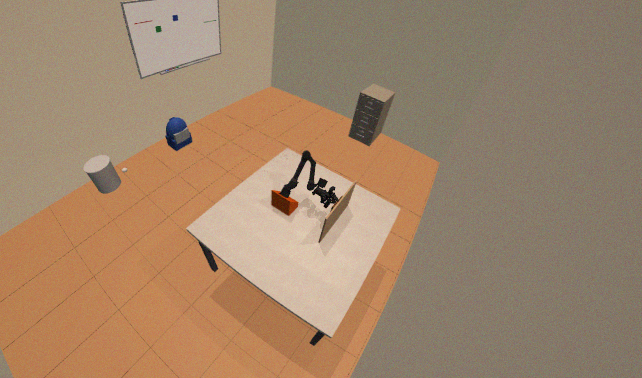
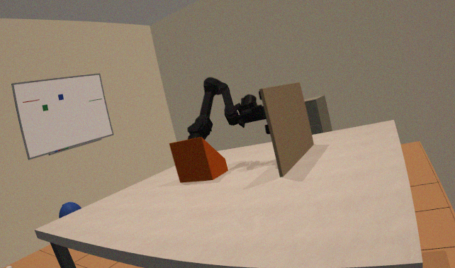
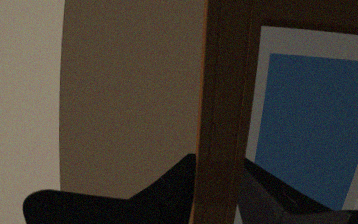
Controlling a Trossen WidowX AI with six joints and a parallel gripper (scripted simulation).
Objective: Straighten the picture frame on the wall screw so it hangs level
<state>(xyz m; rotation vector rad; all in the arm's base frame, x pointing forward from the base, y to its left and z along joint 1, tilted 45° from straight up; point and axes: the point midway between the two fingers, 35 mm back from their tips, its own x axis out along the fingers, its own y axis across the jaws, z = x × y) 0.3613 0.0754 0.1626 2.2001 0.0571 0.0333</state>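
The picture frame lies 1 cm to the right of my gripper tip and 5 cm below it. The rest, counted from my gripper tip: wall panel: 2 cm ahead, 2 cm to the right, 6 cm below.
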